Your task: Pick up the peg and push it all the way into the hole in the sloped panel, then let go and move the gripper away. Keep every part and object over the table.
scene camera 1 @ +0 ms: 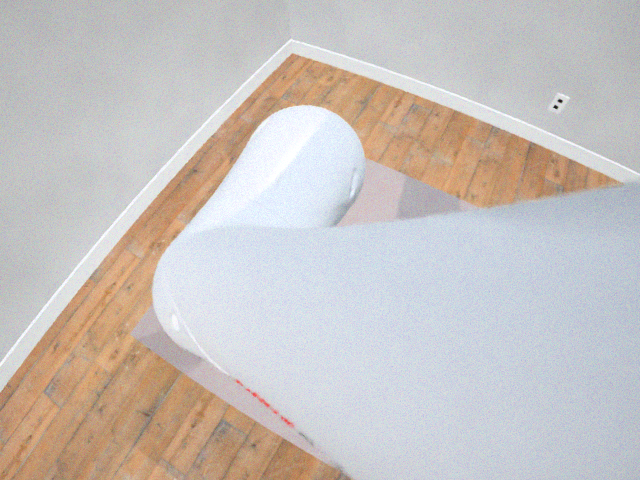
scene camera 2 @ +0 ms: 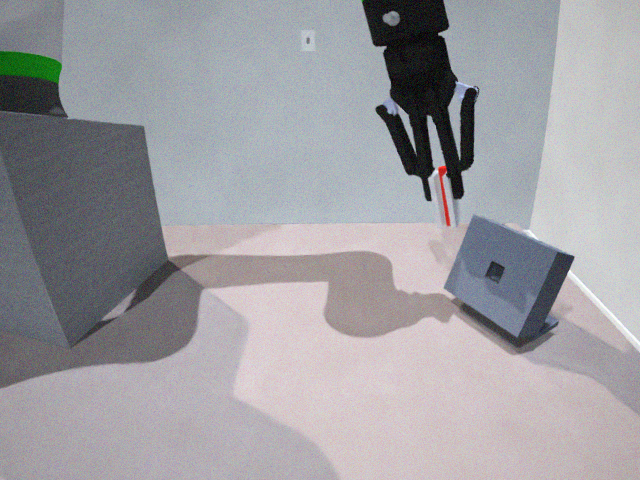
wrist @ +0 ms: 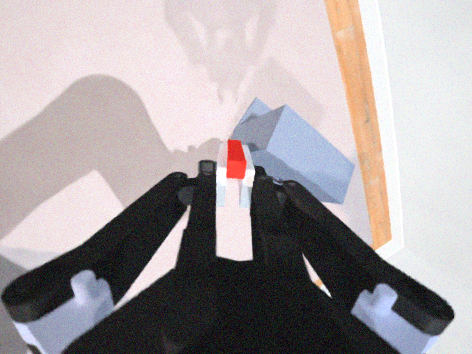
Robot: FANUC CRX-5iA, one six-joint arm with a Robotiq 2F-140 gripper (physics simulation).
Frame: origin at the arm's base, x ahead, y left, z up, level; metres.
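Seen in the pictures: gripper, fingertip midpoint: [scene camera 2: 449, 223]; arm's base, origin of the base link: [scene camera 2: 16, 125].
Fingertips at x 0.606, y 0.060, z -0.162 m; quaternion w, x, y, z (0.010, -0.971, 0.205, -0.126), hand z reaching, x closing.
Offsets run from my fingertips to a thing's top centre. "pt": to the spot under its first point. Level surfaces: height alone.
My gripper [scene camera 2: 446, 205] [wrist: 232, 158] is shut on the red peg @(dx -0.003, dy +0.014, dz +0.074 m) [scene camera 2: 444, 191] [wrist: 236, 161], held between its pale finger pads. The peg is slightly tilted and is up off the table. In scene camera 2 it shows above and left of the blue-grey sloped panel @(dx +0.078, dy -0.045, dz +0.015 m) [scene camera 2: 524, 263] [wrist: 307, 152], near the panel's upper left corner, and apart from it. The square hole @(pt dx +0.058, dy -0.050, dz -0.043 m) [scene camera 2: 495, 271] is dark and empty in the panel's front face. In the wrist view the panel lies right of the fingertips, partly behind them, and I cannot make out the hole. The arm hides gripper, peg and panel in scene camera 1.
The white arm [scene camera 1: 392, 320] fills much of scene camera 1. A large grey pedestal [scene camera 2: 87, 206] carries the arm's base at the left of scene camera 2. The pale pink table @(dz -0.113 m) [scene camera 1: 374, 191] [scene camera 2: 320, 382] [wrist: 45, 45] has edges beside the wooden floor [scene camera 1: 103, 330] [wrist: 357, 90], one beyond the panel.
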